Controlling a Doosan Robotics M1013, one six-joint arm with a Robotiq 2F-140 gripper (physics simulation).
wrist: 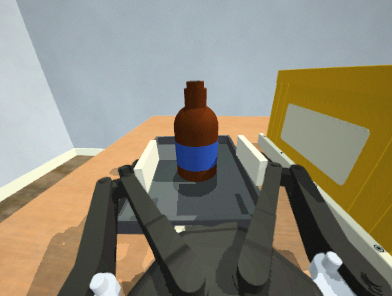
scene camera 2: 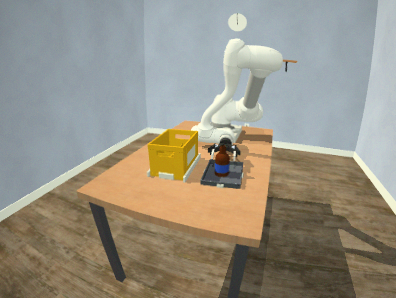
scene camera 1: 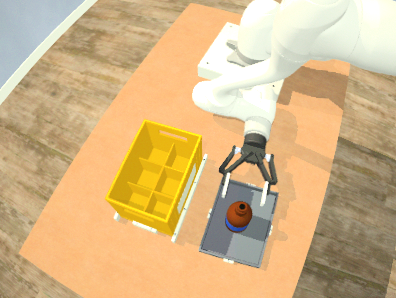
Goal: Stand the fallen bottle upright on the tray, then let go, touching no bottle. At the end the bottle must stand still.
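Places are measured from the arm's base along level axes (x down, y right, z back), in millimetres.
Where they show: gripper, fingertip midpoint: [wrist: 197, 147] [scene camera 1: 242, 200]; arm's base, link origin: [scene camera 1: 254, 57].
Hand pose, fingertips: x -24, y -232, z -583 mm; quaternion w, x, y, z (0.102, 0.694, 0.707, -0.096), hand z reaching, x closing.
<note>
Each offset is from my fingertips to the top centre of the thing. Level surfaces: height alone.
A brown bottle with a blue band @[dx -84, dy -12, dz -47 mm] [scene camera 1: 238, 216] [scene camera 2: 222, 164] [wrist: 196, 130] stands upright on the grey tray @[dx +50, dy -23, dz -45 mm] [scene camera 1: 247, 251] [scene camera 2: 211, 181] [wrist: 190, 207], near its middle. My gripper [scene camera 1: 244, 194] [scene camera 2: 226, 153] [wrist: 197, 147] is open and empty. It is level, low over the arm-side end of the tray, with its white finger pads pointing toward the bottle. In the wrist view the bottle shows beyond the pads, with a gap on both sides. No part of the gripper appears to touch it.
A yellow crate with compartments @[dx -99, dy +251, dz -71 mm] [scene camera 1: 177, 212] [scene camera 2: 162, 165] [wrist: 310, 92] stands beside the tray, on the right in the wrist view. A white strip [scene camera 1: 189, 200] [wrist: 340, 212] runs along the crate's tray side. The arm's base is at the far end of the wooden table @[dx +76 mm] [scene camera 1: 75, 225] [scene camera 2: 125, 190].
</note>
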